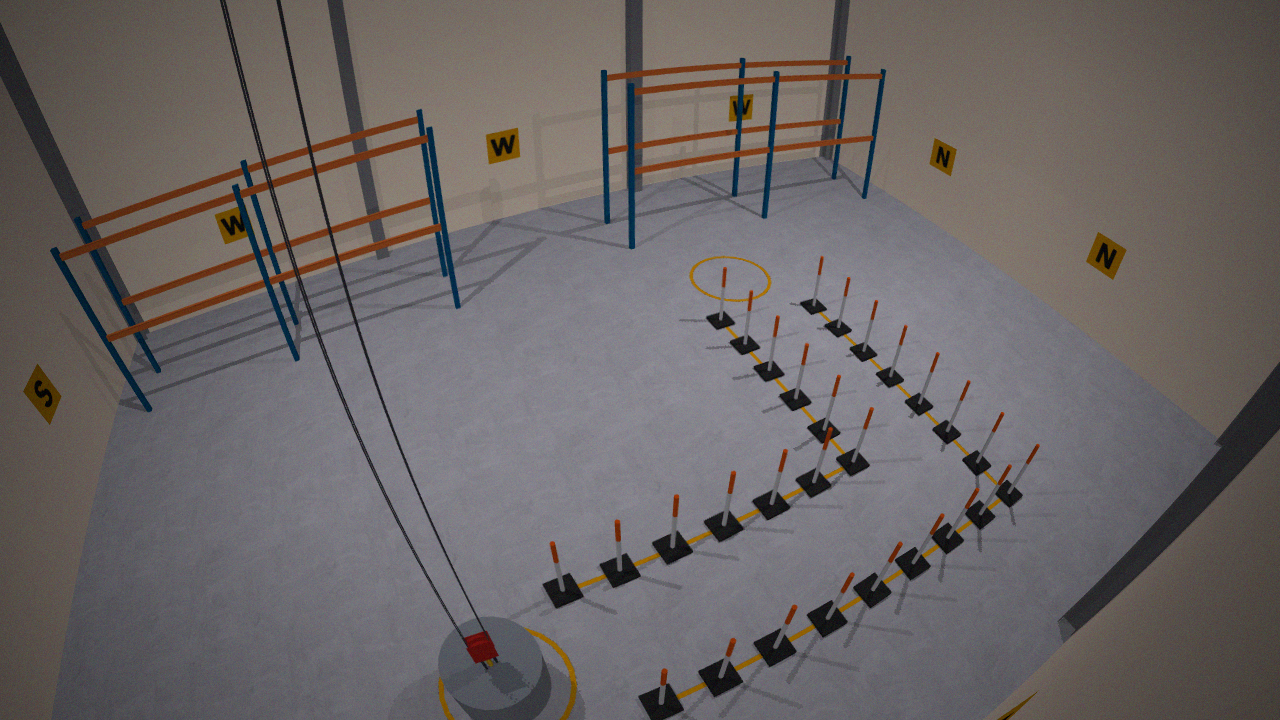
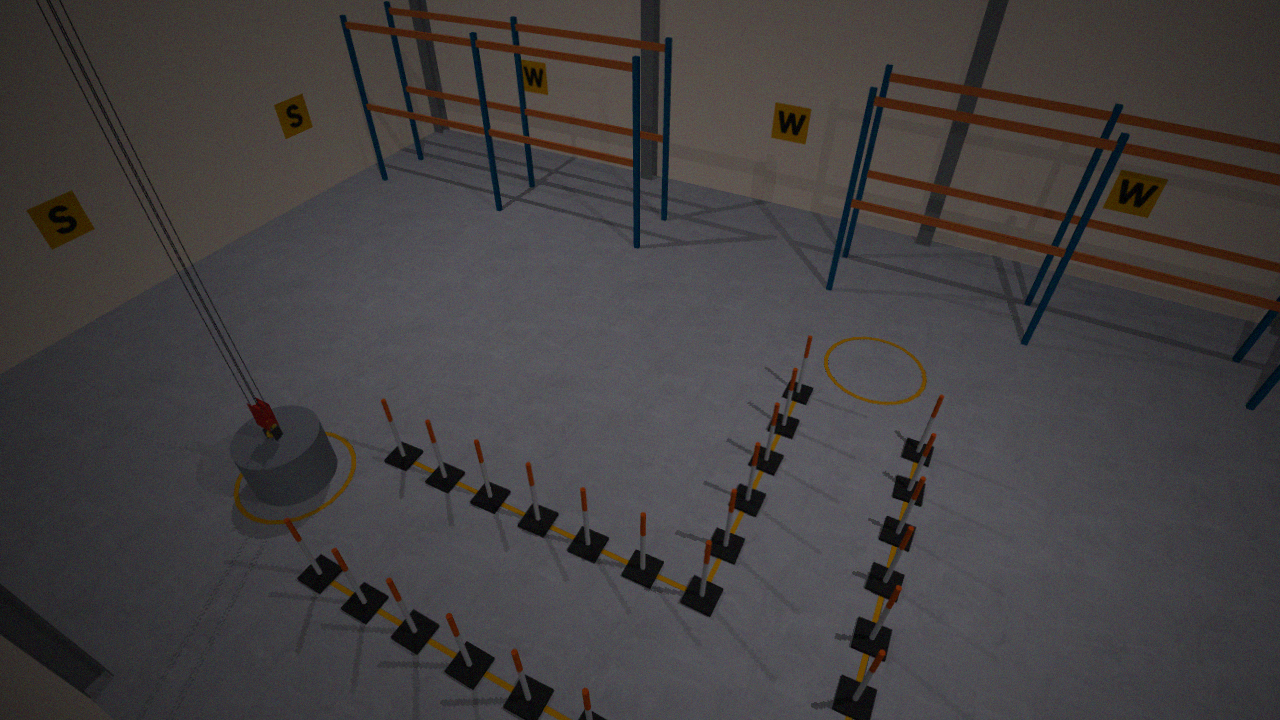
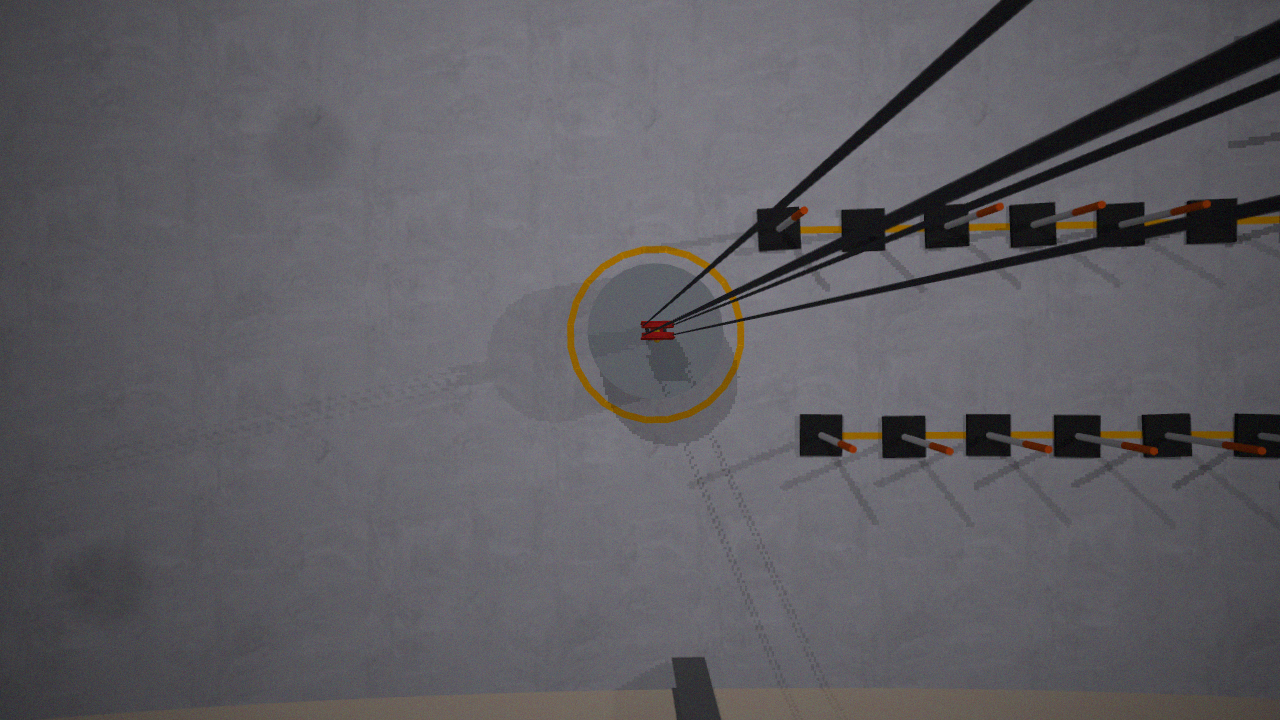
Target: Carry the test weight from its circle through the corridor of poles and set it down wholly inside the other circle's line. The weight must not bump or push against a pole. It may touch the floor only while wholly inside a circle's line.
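Note:
The grey round test weight [image 1: 460,676] [image 2: 290,470] [image 3: 617,367] is upright within the outline of the near yellow circle [image 1: 573,671] [image 2: 354,461] [image 3: 571,333]. Whether its underside touches the floor cannot be told. My gripper, the hook under the red block [image 1: 489,663] [image 2: 273,432] [image 3: 657,331], is shut on the weight at the middle of its top. The ropes run up at a slant. The other circle [image 1: 769,281] [image 2: 826,362] lies past the far end of the corridor. The corridor's nearest poles [image 1: 562,588] [image 2: 402,454] [image 3: 778,228] stand apart from the weight.
Two rows of poles on black bases, joined by yellow floor lines, form a corridor with a sharp bend. The other row's end pole [image 1: 660,700] [image 2: 319,573] [image 3: 820,435] is also near the weight. Blue and orange racks [image 1: 631,161] [image 2: 636,152] stand along the W wall.

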